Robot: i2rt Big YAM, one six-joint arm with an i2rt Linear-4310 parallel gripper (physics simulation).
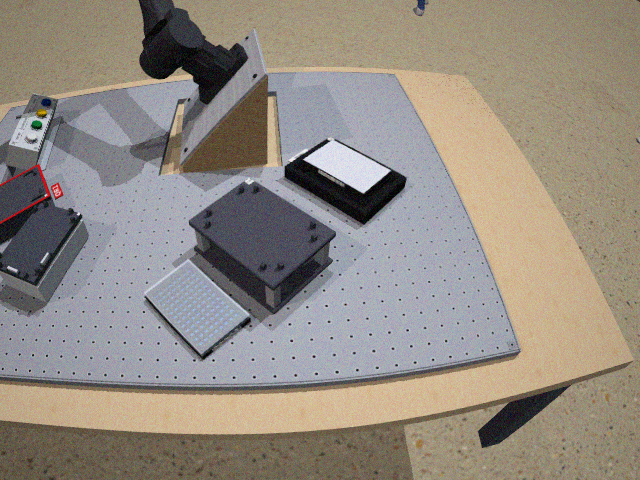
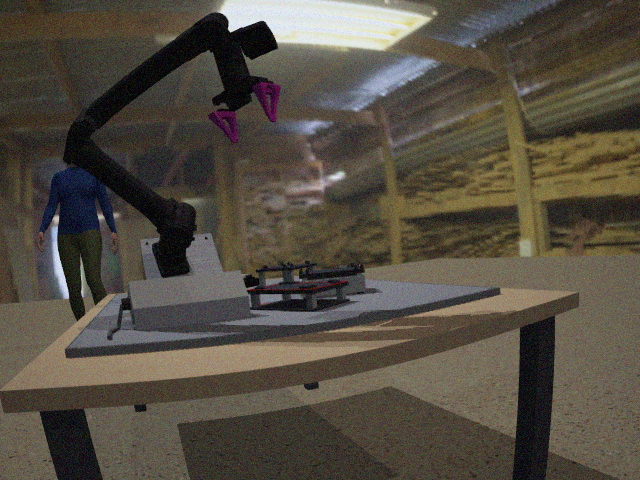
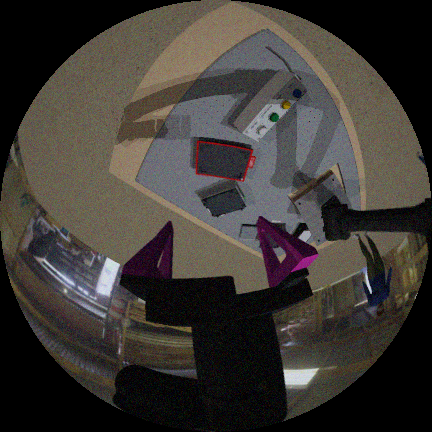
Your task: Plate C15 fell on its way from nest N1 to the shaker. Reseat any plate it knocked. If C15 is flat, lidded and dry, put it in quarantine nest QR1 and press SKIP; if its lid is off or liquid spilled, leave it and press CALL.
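Where they show: gripper, fingertip midpoint: (image 2: 253,132) (image 3: 215,222); arm's base, link origin: (image 1: 224,74) (image 2: 170,259) (image 3: 335,212).
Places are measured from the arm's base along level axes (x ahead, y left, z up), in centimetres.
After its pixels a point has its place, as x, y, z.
A clear plate with rows of wells (image 1: 197,307) {44.2, -10.2, -9.5} (image 3: 248,231) {42.1, -11.8, -9.5} lies on the pegboard beside the dark raised stand (image 1: 263,232) {37.4, 0.3, -5.2}; it looks flat. I cannot surely tell its lid; no spill is visible around it. The red-outlined nest QR1 (image 1: 21,193) {14.9, -42.3, -7.1} (image 2: 325,283) {20.2, -47.9, -7.1} (image 3: 223,161) {15.1, -44.7, -7.1} has a bare dark top. The grey block with a clipped dark top (image 1: 38,242) {30.4, -34.9, -5.6} (image 3: 224,201) {28.2, -35.8, -5.6}, seemingly the shaker, is beside it. The button box (image 1: 32,126) {-4.2, -43.3, -4.2} (image 2: 191,304) {-7.7, -49.2, -7.6} (image 3: 272,110) {-6.3, -44.0, -4.3} has blue, yellow, green and white buttons; their labels are illegible. My gripper (image 2: 254,131) {7.3, -48.7, 22.6} (image 3: 215,222) {7.3, -48.7, 22.6} is open and empty, high above the table.
A white-topped plate (image 1: 347,164) {24.0, 16.7, -7.4} sits on a black base (image 1: 361,209) {33.0, 15.9, -8.8} behind the stand. The arm's slanted mount (image 1: 232,129) {14.4, -0.4, -3.9} (image 2: 180,253) {1.9, -5.6, 1.4} stands near the back edge. A person in blue (image 2: 80,201) (image 3: 377,287) stands beyond the table.
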